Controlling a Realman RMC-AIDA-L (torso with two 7-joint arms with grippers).
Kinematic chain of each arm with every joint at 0, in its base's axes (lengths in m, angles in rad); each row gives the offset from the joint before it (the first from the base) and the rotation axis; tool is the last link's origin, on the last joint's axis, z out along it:
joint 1: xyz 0 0 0.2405 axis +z
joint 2: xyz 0 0 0 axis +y
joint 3: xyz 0 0 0.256 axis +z
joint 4: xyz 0 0 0 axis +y
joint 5: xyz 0 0 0.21 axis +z
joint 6: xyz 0 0 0 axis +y
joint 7: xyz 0 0 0.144 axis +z
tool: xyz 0 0 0
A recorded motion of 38 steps. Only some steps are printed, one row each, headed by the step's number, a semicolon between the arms.
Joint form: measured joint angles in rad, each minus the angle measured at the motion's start. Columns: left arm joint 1, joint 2, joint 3, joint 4, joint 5, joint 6, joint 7; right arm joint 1, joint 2, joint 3, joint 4, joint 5, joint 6, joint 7.
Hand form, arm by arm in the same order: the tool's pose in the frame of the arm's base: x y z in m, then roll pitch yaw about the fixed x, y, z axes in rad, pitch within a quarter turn. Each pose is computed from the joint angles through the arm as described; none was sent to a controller.
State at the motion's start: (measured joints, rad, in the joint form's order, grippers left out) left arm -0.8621 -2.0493 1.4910 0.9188 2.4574 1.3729 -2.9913; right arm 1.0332 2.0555 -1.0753 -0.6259 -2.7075 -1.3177 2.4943
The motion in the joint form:
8: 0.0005 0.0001 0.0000 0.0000 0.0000 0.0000 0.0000; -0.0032 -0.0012 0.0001 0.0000 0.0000 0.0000 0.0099
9: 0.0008 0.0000 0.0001 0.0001 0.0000 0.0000 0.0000; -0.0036 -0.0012 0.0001 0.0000 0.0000 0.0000 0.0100
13: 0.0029 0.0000 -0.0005 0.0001 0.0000 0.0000 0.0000; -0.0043 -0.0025 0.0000 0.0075 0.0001 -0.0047 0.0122
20: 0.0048 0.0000 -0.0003 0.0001 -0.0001 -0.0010 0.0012; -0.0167 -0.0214 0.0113 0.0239 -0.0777 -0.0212 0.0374
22: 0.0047 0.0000 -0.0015 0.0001 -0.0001 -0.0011 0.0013; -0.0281 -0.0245 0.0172 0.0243 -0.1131 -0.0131 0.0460
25: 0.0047 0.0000 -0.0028 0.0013 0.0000 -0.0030 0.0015; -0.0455 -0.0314 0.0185 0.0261 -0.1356 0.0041 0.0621
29: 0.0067 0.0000 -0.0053 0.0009 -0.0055 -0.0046 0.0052; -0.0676 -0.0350 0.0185 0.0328 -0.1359 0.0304 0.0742
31: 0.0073 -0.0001 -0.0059 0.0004 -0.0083 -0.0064 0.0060; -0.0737 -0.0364 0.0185 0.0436 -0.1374 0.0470 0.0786
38: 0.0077 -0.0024 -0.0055 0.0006 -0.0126 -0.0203 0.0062; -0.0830 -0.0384 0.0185 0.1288 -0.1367 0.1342 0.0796
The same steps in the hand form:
8: -0.1597 0.3853 -0.0542 -2.7103 0.1102 1.1080; 0.1784 0.4225 -0.0338 -2.7026 -0.1914 -0.8792
9: -0.1597 0.3852 -0.0543 -2.7103 0.1102 1.1082; 0.1786 0.4224 -0.0338 -2.7026 -0.1913 -0.8797
13: -0.1605 0.3850 -0.0542 -2.7105 0.1097 1.1105; 0.1806 0.4208 -0.0343 -2.7058 -0.1975 -0.8896
20: -0.1612 0.3848 -0.0542 -2.7106 0.1095 1.1109; 0.2012 0.4189 -0.0222 -2.6377 -0.2384 -0.9547
22: -0.1611 0.3849 -0.0541 -2.7110 0.1085 1.1111; 0.2105 0.4187 -0.0178 -2.6025 -0.2436 -0.9761
25: -0.1608 0.3854 -0.0539 -2.7113 0.1052 1.1096; 0.2214 0.4187 -0.0128 -2.5674 -0.2334 -1.0049
29: -0.1608 0.3853 -0.0539 -2.7175 0.1023 1.1097; 0.2322 0.4171 -0.0115 -2.5519 -0.2107 -1.0305
31: -0.1607 0.3853 -0.0541 -2.7203 0.1001 1.1098; 0.2369 0.4165 -0.0120 -2.5445 -0.2029 -1.0405
38: -0.1593 0.3864 -0.0554 -2.7248 0.0878 1.1044; 0.2557 0.4118 -0.0210 -2.5291 -0.1875 -1.0705

